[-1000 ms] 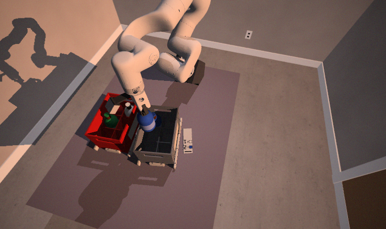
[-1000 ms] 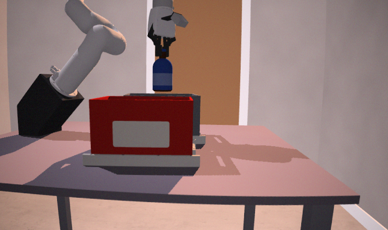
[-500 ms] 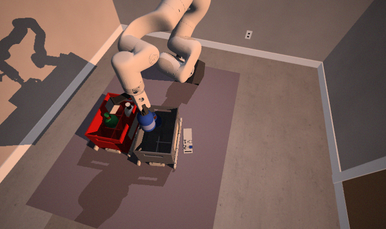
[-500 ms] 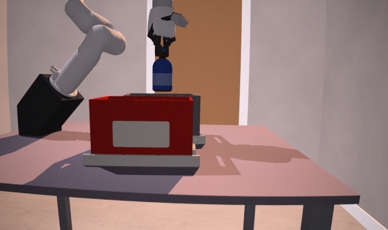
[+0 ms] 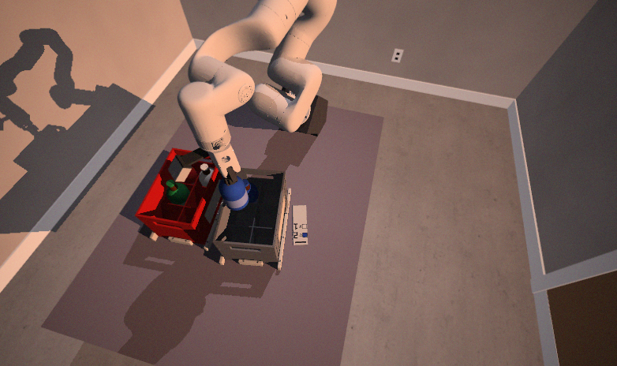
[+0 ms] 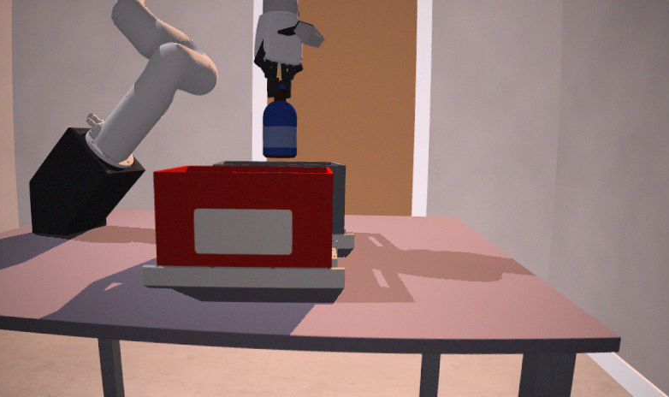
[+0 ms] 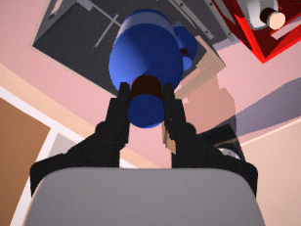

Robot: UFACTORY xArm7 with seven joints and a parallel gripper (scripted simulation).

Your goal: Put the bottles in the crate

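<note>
Right now the grey crate is 4 cm to the left of my hand and 25 cm below it. The rest, counted from my hand: white bottle: 14 cm behind, 15 cm to the right, 25 cm below; then red crate: 6 cm behind, 20 cm to the right, 25 cm below; then green bottle: 6 cm behind, 25 cm to the right, 25 cm below.
</note>
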